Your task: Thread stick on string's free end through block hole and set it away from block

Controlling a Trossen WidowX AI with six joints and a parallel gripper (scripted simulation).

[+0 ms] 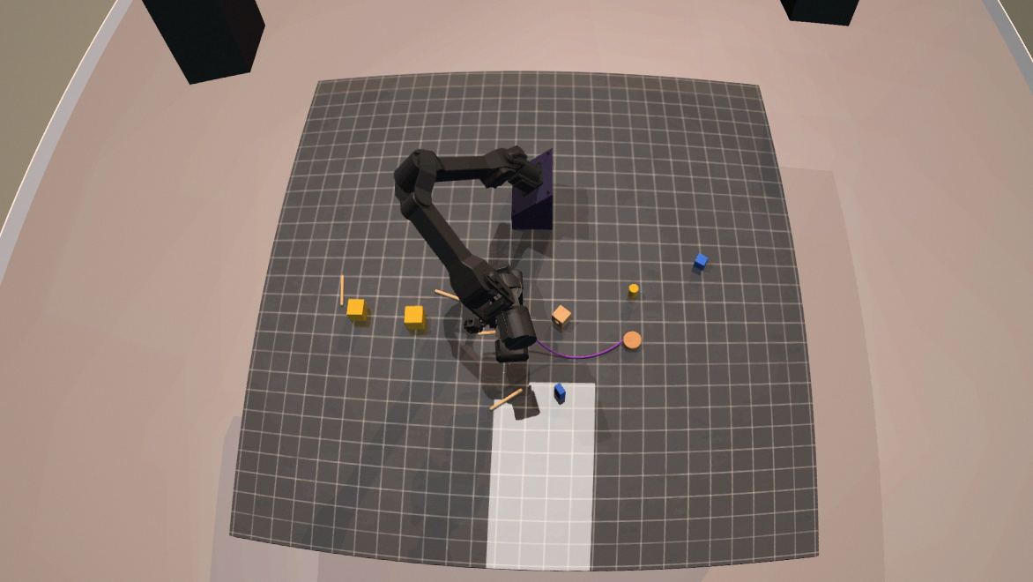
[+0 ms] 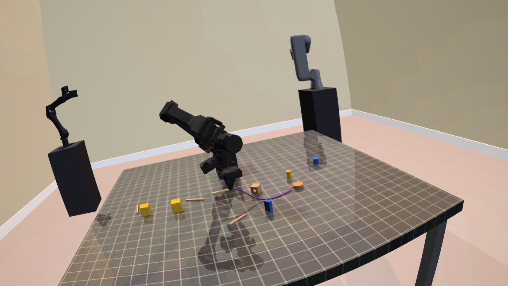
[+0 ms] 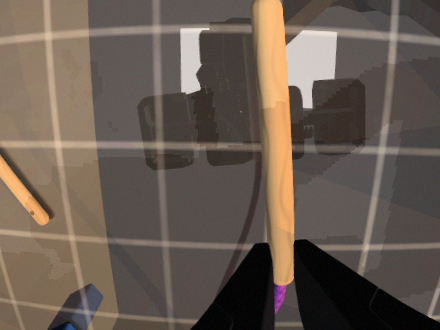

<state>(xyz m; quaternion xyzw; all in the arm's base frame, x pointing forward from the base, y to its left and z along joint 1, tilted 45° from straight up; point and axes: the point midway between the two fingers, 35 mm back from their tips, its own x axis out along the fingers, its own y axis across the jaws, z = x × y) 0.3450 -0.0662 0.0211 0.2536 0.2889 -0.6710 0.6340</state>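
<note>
My gripper tip is now 2 cm to the left of the thin stick. From my gripper tip the other things lie so: wooden block: 5 cm behind, 11 cm to the left, 4 cm below; round wooden button: 2 cm ahead, 26 cm to the left, 5 cm below; blue block: 12 cm ahead, 9 cm to the left, 4 cm below.
</note>
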